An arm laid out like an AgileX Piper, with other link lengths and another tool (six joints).
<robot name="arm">
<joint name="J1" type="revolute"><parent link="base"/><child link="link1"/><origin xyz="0.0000 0.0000 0.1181"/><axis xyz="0 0 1"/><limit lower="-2.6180" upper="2.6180"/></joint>
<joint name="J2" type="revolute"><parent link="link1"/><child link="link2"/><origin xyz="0.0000 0.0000 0.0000" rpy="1.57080 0.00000 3.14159"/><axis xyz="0 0 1"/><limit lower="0.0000" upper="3.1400"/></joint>
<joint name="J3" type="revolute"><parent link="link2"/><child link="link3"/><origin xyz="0.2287 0.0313 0.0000"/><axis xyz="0 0 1"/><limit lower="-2.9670" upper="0.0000"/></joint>
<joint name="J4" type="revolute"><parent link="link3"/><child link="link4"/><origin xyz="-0.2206 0.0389 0.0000" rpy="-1.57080 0.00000 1.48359"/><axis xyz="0 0 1"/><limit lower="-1.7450" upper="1.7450"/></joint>
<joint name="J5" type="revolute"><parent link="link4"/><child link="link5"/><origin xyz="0.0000 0.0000 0.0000" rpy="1.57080 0.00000 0.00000"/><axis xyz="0 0 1"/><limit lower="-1.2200" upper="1.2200"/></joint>
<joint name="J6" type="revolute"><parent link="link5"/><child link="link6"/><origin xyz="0.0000 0.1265 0.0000" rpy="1.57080 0.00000 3.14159"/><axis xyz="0 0 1"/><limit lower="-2.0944" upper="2.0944"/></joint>
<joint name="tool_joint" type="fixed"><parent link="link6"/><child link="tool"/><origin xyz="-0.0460 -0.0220 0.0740" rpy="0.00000 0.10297 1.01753"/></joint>
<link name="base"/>
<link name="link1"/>
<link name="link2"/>
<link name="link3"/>
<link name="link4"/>
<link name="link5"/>
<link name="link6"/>
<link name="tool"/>
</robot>
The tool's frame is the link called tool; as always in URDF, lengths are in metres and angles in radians.
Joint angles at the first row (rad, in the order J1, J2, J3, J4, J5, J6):
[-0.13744 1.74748 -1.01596 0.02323 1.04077 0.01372]
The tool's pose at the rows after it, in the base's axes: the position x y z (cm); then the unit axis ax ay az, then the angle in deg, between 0 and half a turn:
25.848, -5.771, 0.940, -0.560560, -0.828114, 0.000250, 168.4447
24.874, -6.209, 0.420, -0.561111, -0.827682, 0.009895, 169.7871
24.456, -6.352, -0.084, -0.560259, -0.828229, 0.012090, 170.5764
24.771, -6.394, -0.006, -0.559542, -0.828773, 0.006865, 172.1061
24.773, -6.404, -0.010, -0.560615, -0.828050, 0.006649, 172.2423
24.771, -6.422, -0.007, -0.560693, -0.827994, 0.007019, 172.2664
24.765, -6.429, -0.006, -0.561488, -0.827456, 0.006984, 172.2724
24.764, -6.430, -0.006, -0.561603, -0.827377, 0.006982, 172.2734
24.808, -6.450, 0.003, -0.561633, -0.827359, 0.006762, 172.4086
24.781, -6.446, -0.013, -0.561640, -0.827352, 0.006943, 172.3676
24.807, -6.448, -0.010, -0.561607, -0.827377, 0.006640, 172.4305
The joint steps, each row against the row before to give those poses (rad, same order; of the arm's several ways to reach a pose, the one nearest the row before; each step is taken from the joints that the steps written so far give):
[0.00726 -0.04816 0.09311 -0.02323 -0.02926 0.02285]
[0.00018 -0.02708 0.06961 -0.03370 -0.05452 0.02246]
[-0.00001 -0.00683 0.04042 -0.01391 -0.04377 0.00829]
[0.00211 -0.00978 0.01301 -0.00444 -0.03163 0.00509]
[0.00068 -0.00088 0.00189 -0.00090 -0.00311 0.00403]
[-0.00002 0.00000 0.00000 -0.00110 0.00000 0.00089]
[0.00001 -0.00003 0.00001 0.00005 0.00002 0.00189]
[0.00000 0.00000 0.00002 0.00000 -0.00001 0.00029]
[-0.00001 -0.00001 0.00000 -0.00098 -0.00227 0.00084]
[0.00003 0.00000 0.00078 0.00000 0.00002 0.00002]
[0.00001 0.00004 -0.00001 0.00000 -0.00128 0.00002]

